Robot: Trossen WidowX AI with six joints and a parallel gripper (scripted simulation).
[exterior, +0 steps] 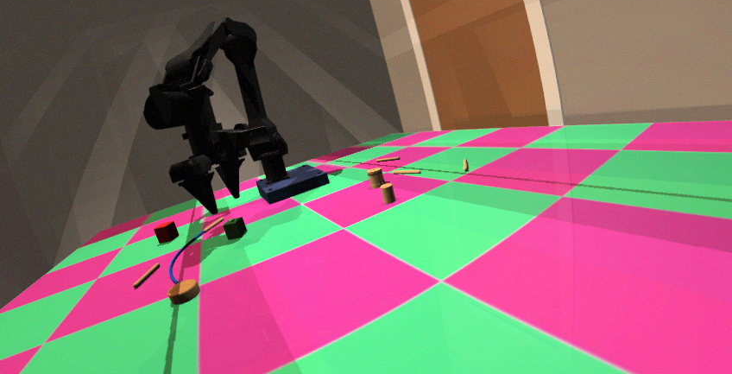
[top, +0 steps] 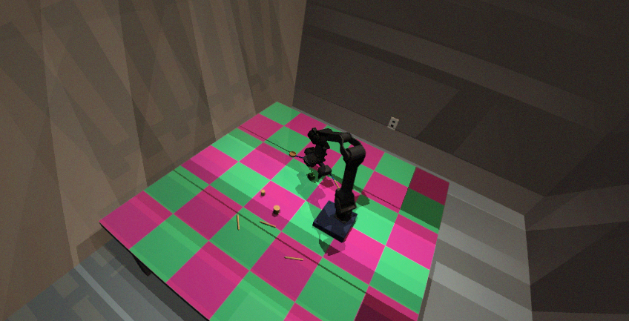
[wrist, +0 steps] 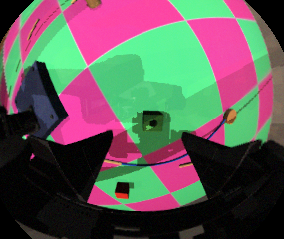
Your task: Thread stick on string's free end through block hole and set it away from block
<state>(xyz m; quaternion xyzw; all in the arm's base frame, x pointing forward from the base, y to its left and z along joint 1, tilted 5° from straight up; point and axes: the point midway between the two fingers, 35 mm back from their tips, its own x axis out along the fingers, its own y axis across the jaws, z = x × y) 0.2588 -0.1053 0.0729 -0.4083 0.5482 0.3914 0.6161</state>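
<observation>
Right now my gripper tip is 1 cm short of the green block and 4 cm above it. Round my gripper tip: red cube 13 cm behind, 18 cm to the right, 4 cm below; then round wooden button 20 cm ahead, 6 cm to the right, 5 cm below.
</observation>
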